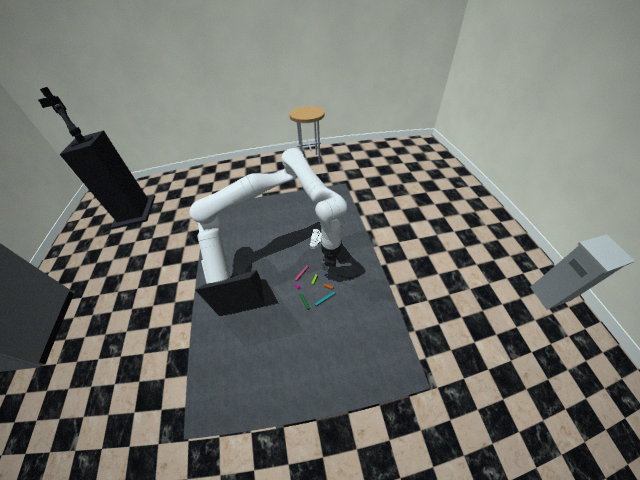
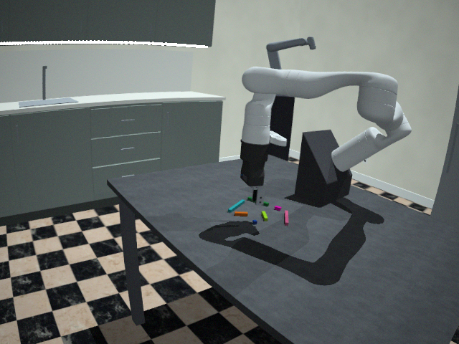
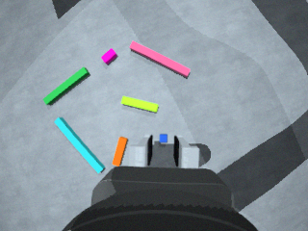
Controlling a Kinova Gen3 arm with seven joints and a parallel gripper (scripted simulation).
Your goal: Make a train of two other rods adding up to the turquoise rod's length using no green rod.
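Right now the small blue rod is 8 cm below my hand. Also, from my hand: lime rod: 6 cm behind, 1 cm to the right, 8 cm below; orange rod: 6 cm to the right, 8 cm below; pink rod: 10 cm behind, 4 cm to the left, 8 cm below.
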